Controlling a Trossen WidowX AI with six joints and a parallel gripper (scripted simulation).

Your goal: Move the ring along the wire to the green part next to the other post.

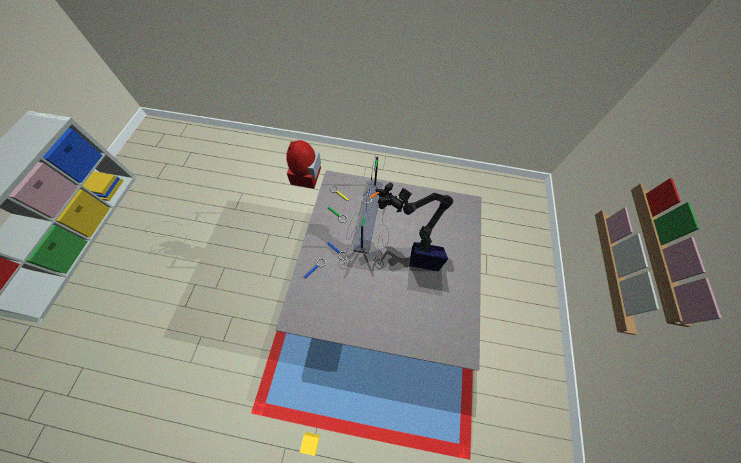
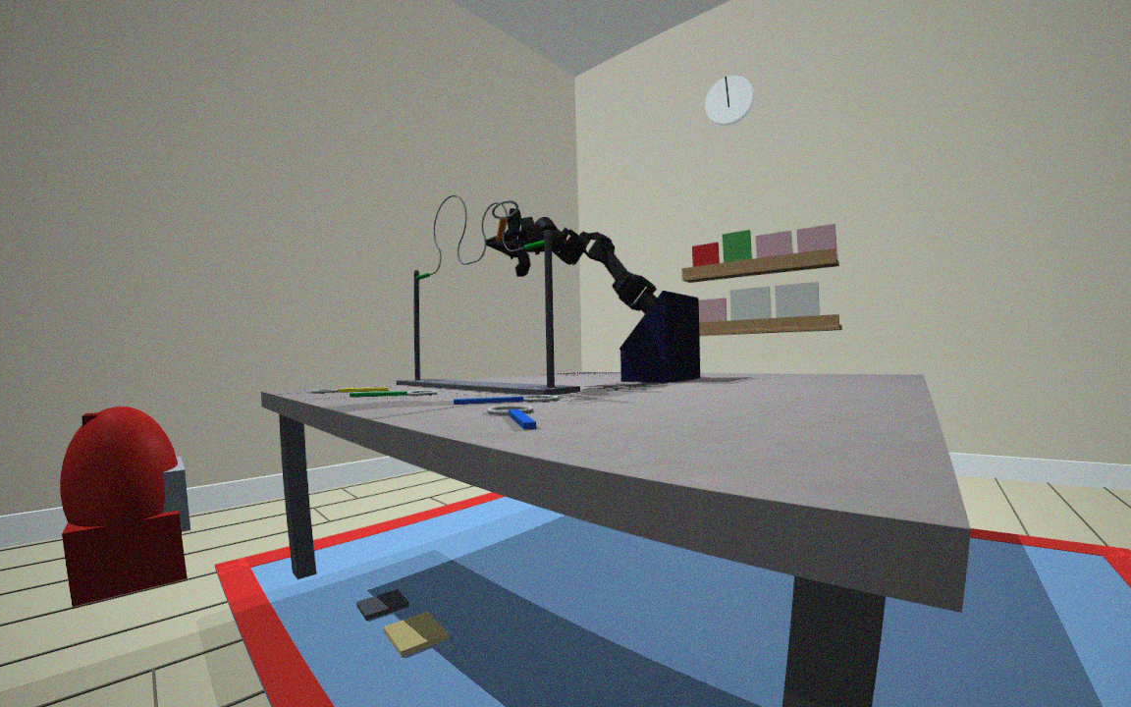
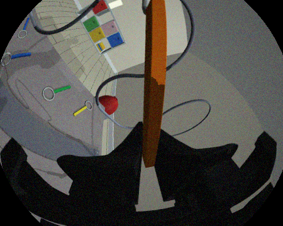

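Right now my gripper tip is 10 mm short of the ring with orange handle, 90 mm to the right of it and 30 mm below it.
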